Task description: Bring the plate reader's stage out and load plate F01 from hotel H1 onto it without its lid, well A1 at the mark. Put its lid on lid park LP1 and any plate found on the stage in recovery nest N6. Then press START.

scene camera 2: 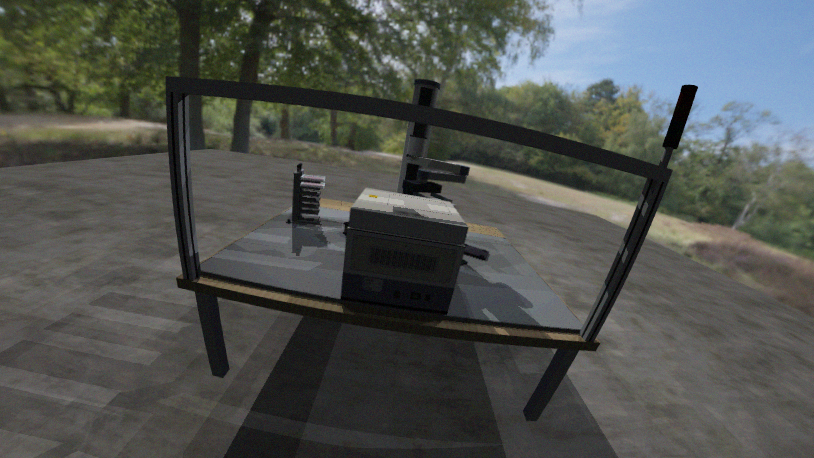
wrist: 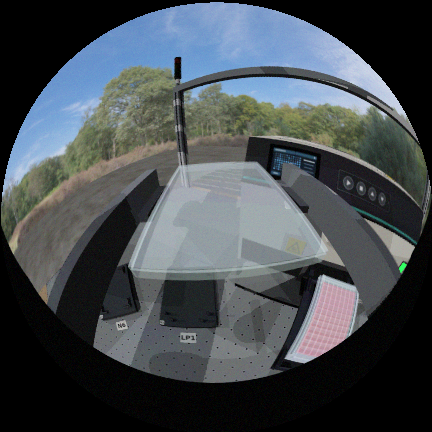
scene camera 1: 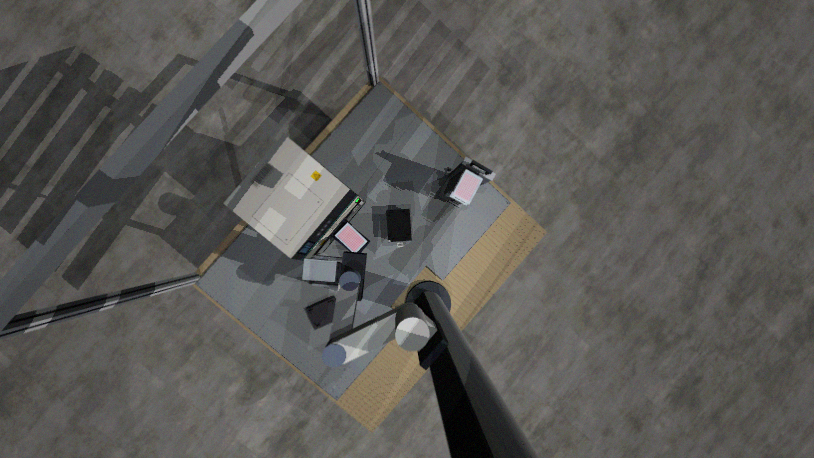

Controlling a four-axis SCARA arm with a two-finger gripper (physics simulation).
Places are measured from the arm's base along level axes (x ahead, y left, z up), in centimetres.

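Pixels of known places: gripper, fingertip midpoint: (wrist: 220, 173) (scene camera 1: 314, 270).
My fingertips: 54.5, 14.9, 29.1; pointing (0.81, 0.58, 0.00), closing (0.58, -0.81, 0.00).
Observation:
For each thing: its top centre in the pictures, then the offset to it from my fingertips, as dx, dy, dz. "pt": a spot on its surface instead.
- clear lid, middle of its top: (wrist: 222, 182) (scene camera 1: 319, 270) -1.5, -1.1, -0.1
- recovery nest N6, middle of its top: (wrist: 111, 288) (scene camera 2: 473, 249) (scene camera 1: 324, 313) -15.2, +24.9, -26.1
- reader's extended stage, surface spot: (wrist: 286, 353) pt -6.5, -12.3, -14.0
- plate reader, middle of its top: (wrist: 345, 153) (scene camera 2: 409, 203) (scene camera 1: 287, 196) +26.1, -15.8, +2.6
- screen, surface spot: (wrist: 294, 161) pt +8.5, -4.8, +0.3
- play-symbol button, surface spot: (wrist: 348, 183) pt +8.4, -12.2, -0.3
- dark nest, middle of its top: (scene camera 1: 398, 225) -13.6, -36.4, -20.9
My gripper (scene camera 1: 322, 271) (wrist: 220, 173) is shut on a clear lid (scene camera 1: 318, 270) (wrist: 227, 230), held level above the bench near the reader's front corner. In the wrist view, lid park LP1 (wrist: 190, 302) is a dark nest below the lid, and recovery nest N6 (scene camera 1: 321, 313) (wrist: 120, 292) is left of it. A pink plate (scene camera 1: 351, 237) (wrist: 327, 317) without a lid sits on the reader's extended stage (wrist: 284, 352). Its name and well A1 cannot be read. Hotel H1 (scene camera 2: 296, 199) holds a pink plate (scene camera 1: 466, 186) at its top. The gripper is hidden in scene camera 2.
The plate reader (scene camera 1: 284, 196) (scene camera 2: 401, 259) has a screen (wrist: 294, 161), a row of round buttons including the play-symbol button (wrist: 348, 183), and a green light (wrist: 403, 268). Another dark nest (scene camera 1: 398, 224) stands between reader and hotel. A frame (scene camera 2: 318, 100) rises over the bench's reader side.

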